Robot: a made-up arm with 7 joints.
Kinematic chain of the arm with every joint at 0, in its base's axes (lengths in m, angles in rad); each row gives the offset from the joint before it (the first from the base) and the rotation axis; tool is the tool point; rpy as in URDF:
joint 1: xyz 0 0 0.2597 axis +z
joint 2: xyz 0 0 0 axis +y
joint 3: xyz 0 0 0.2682 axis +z
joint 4: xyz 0.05 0 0 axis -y
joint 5: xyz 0.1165 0 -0.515 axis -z
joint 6: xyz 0 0 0 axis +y
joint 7: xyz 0.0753 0 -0.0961 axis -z
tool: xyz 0 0 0 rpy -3.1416 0 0
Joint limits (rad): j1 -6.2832..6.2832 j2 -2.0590..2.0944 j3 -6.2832..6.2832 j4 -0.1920..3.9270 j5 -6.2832..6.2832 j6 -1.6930..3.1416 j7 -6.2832..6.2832
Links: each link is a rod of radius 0.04 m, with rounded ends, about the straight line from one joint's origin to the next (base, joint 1, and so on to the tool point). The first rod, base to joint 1, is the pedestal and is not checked.
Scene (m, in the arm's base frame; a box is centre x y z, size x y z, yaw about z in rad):
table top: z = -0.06
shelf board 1: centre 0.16 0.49 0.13 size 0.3 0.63 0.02 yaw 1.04
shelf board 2: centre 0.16 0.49 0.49 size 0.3 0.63 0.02 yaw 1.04
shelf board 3: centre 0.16 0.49 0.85 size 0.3 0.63 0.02 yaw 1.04
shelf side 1: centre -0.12 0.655 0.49 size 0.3 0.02 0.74 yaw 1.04
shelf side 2: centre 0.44 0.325 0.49 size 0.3 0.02 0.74 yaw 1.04
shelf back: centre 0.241 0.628 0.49 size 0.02 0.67 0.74 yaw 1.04
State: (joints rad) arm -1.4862 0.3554 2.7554 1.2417 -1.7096 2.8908 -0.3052
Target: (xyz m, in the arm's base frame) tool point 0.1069 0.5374 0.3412
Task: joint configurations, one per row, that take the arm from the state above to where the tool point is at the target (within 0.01 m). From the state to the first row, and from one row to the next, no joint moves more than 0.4 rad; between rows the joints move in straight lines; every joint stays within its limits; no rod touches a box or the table.
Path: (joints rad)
1: -1.0918 0.7032 3.0569 1.0407 -1.8130 2.7344 -0.2566
2: -0.6974 1.0510 3.3583 0.8397 -1.9164 2.5780 -0.2080
3: -0.3029 1.3988 3.6598 0.6388 -2.0198 2.4216 -0.1595
4: 0.0915 1.7466 3.9612 0.4378 -2.1231 2.2651 -0.1109
5: 0.4859 2.0944 4.2627 0.2368 -2.2265 2.1087 -0.0623
6: 0.1442 1.7925 4.0413 0.2552 -2.0732 2.3153 -0.1109
7: -0.1975 1.4906 3.8199 0.2735 -1.9200 2.5219 -0.1595
8: -0.5393 1.1887 3.5985 0.2919 -1.7667 2.7284 -0.2080
9: -0.8810 0.8868 3.3772 0.3102 -1.6134 2.9350 -0.2566
10: -1.2227 0.5849 3.1558 0.3286 -1.4601 3.1416 -0.3052
11: -1.2906 0.2018 3.0374 0.7057 -1.5902 2.9344 -0.3052
12: -1.3586 -0.1813 2.9191 1.0828 -1.7202 2.7273 -0.3052

